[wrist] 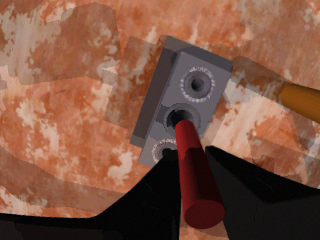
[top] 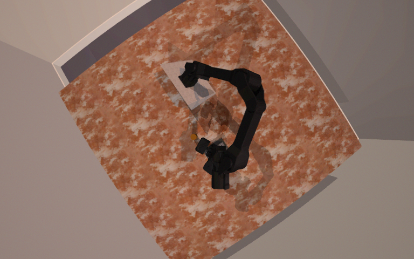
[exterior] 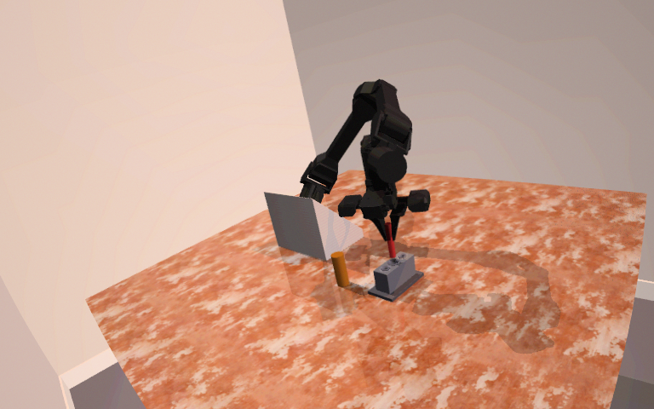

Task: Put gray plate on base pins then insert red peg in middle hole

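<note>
Right now my gripper tip is 7 cm above the gray plate. Round my gripper tip: orange cylinder: 12 cm behind, 7 cm below, 5 cm to the right; then gray base: 10 cm below; then red peg: right at my gripper tip.
</note>
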